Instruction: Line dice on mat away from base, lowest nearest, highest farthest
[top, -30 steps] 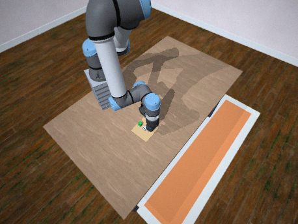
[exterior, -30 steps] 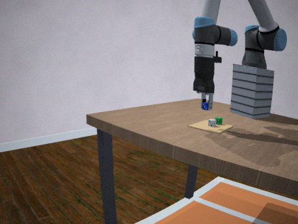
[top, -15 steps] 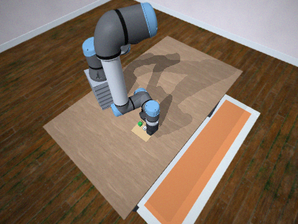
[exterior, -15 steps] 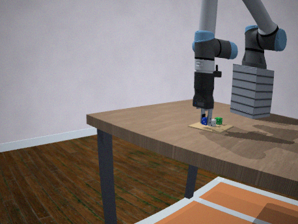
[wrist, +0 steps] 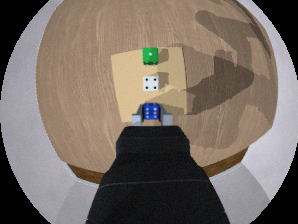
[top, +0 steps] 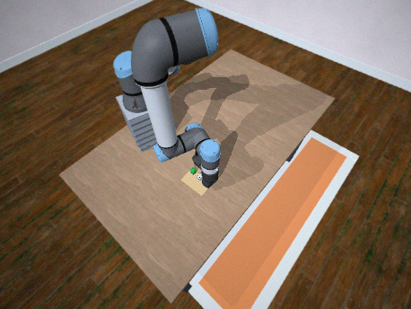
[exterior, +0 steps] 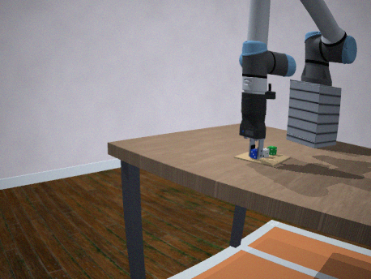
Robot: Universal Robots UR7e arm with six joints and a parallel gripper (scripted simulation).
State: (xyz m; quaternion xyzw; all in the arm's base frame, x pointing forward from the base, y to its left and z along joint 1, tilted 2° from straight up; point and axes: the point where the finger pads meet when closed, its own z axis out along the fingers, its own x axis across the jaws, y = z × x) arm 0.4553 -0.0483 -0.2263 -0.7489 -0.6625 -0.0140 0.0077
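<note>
The blue die lies 1 cm below my hand. From my hand the other things lie so: tan mat 5 cm behind, 3 cm below, 1 cm to the left; green die 10 cm behind, 1 cm to the left, 1 cm below; white die 5 cm behind, 1 cm to the left, 1 cm below.
</note>
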